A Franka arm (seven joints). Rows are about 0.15 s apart.
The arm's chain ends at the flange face. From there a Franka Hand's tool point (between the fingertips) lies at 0.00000 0.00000 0.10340 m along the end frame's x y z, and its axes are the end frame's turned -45 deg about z.
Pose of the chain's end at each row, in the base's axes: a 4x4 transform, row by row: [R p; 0 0 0 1], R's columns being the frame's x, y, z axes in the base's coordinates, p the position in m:
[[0.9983 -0.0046 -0.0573 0.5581], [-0.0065 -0.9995 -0.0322 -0.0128], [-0.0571 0.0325 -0.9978 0.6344], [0 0 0 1]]
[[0.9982 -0.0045 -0.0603 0.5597], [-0.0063 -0.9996 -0.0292 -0.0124], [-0.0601 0.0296 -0.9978 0.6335], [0 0 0 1]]
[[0.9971 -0.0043 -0.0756 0.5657], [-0.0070 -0.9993 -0.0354 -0.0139], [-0.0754 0.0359 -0.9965 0.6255], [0 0 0 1]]
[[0.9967 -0.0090 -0.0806 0.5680], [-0.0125 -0.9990 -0.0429 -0.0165], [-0.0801 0.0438 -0.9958 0.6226], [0 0 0 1]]
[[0.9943 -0.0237 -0.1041 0.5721], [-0.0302 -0.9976 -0.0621 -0.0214], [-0.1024 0.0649 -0.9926 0.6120], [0 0 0 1]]
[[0.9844 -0.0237 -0.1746 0.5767], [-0.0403 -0.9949 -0.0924 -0.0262], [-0.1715 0.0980 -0.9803 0.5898], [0 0 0 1]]
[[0.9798 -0.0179 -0.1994 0.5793], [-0.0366 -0.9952 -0.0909 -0.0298], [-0.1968 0.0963 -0.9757 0.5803], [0 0 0 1]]
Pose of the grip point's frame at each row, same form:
[[0.7092 0.7027 -0.0573 0.5522], [0.7022 -0.7113 -0.0322 -0.0161], [-0.0634 -0.0174 -0.9978 0.5312], [0 0 0 1]]
[[0.7090 0.7027 -0.0603 0.5535], [0.7024 -0.7113 -0.0292 -0.0154], [-0.0634 -0.0216 -0.9978 0.5303], [0 0 0 1]]
[[0.7081 0.7020 -0.0756 0.5579], [0.7017 -0.7116 -0.0354 -0.0176], [-0.0787 -0.0279 -0.9965 0.5225], [0 0 0 1]]
[[0.7111 0.6984 -0.0806 0.5597], [0.6976 -0.7152 -0.0429 -0.0209], [-0.0876 -0.0257 -0.9958 0.5196], [0 0 0 1]]
[[0.7198 0.6863 -0.1041 0.5613], [0.6841 -0.7268 -0.0621 -0.0278], [-0.1183 -0.0265 -0.9926 0.5094], [0 0 0 1]]
[[0.7128 0.6793 -0.1746 0.5586], [0.6750 -0.7320 -0.0924 -0.0358], [-0.1906 -0.0520 -0.9803 0.4884], [0 0 0 1]]
[[0.7055 0.6802 -0.1994 0.5587], [0.6778 -0.7296 -0.0909 -0.0392], [-0.2073 -0.0711 -0.9757 0.4794], [0 0 0 1]]

